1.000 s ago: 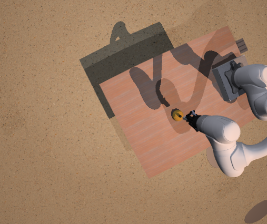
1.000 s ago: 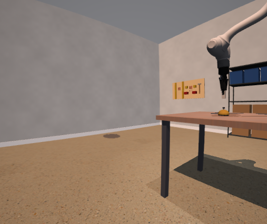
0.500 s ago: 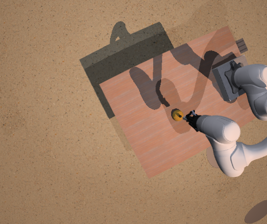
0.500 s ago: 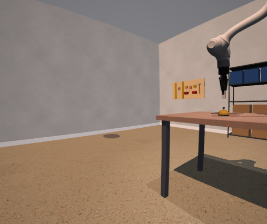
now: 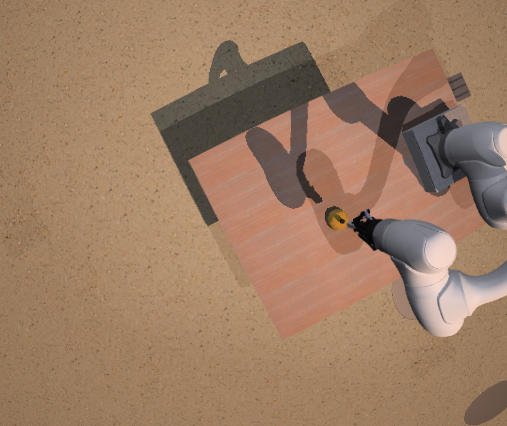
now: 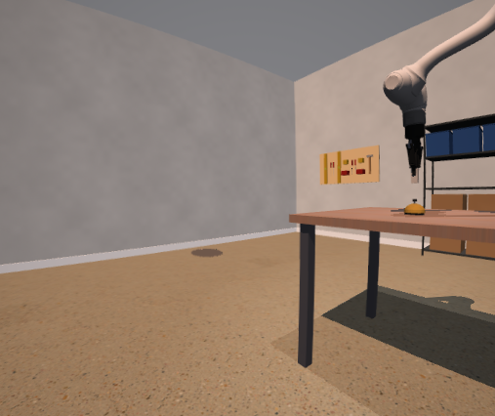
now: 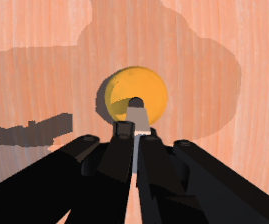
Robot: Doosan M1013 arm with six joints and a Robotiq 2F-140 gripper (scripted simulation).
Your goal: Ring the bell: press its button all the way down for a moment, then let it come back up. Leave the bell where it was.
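My hand is 110 mm above the bell button. Also, from my hand: bell 130 mm below.
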